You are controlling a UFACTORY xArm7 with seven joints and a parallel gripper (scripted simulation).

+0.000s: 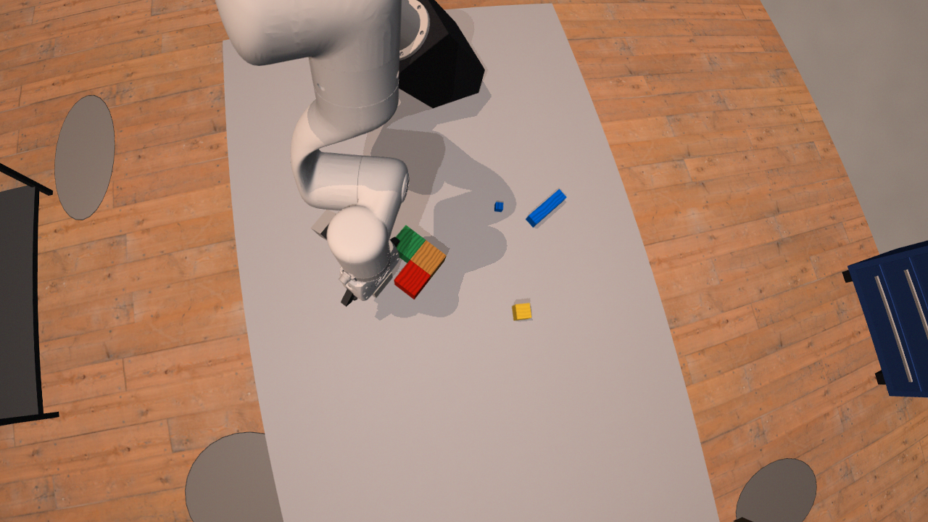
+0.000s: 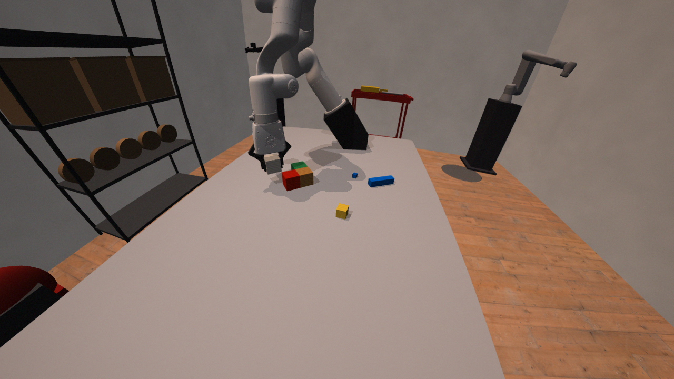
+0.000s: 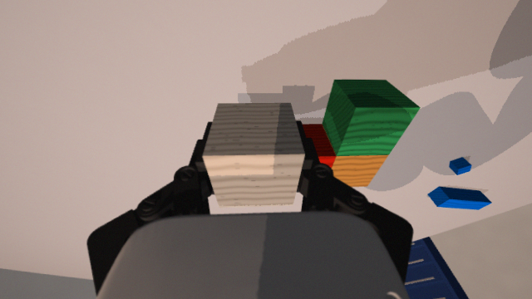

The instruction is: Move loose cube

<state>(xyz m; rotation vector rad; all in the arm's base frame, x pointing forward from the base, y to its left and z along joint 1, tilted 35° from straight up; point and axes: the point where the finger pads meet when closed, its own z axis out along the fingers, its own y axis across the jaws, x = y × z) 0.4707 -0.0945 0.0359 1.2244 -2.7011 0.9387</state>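
Now: hand 7 cm to the right of the red cube and 5 cm above it. The rest, counted from my hand: orange cube: 11 cm to the left, 5 cm below, 3 cm behind; then white cube: right at my hand; then green cube: 7 cm to the left, 7 cm behind, 5 cm below.
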